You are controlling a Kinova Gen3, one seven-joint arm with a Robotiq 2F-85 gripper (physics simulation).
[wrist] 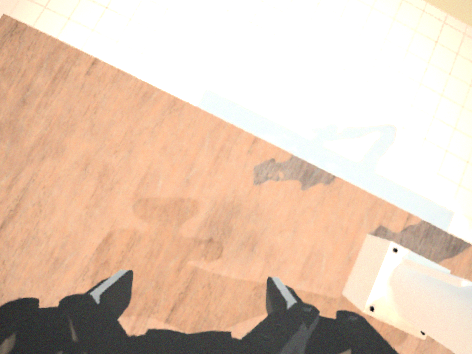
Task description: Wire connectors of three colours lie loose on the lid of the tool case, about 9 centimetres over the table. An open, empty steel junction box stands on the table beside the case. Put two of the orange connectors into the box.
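Where they show: gripper, fingertip midpoint: [200,288]; arm's base at its link origin: [410,289].
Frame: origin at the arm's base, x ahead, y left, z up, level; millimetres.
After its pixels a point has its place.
Note:
My gripper [200,288] {x 14, y -339, z 203 mm} is open at the bottom of the wrist view, its two dark fingers with pale pads standing wide apart with nothing between them. It is above the wooden table [100,150] {x -45, y -585, z -61 mm}. The connectors, the lid of the tool case and the steel junction box do not show in this view.
A white robot base part [430,300] {x -6, y -44, z 76 mm} with dark screw holes stands on the table at the lower right, right of the fingers. The table's straight edge runs diagonally from upper left to right, with a bright tiled floor [445,45] beyond it. Shadows fall across the wood.

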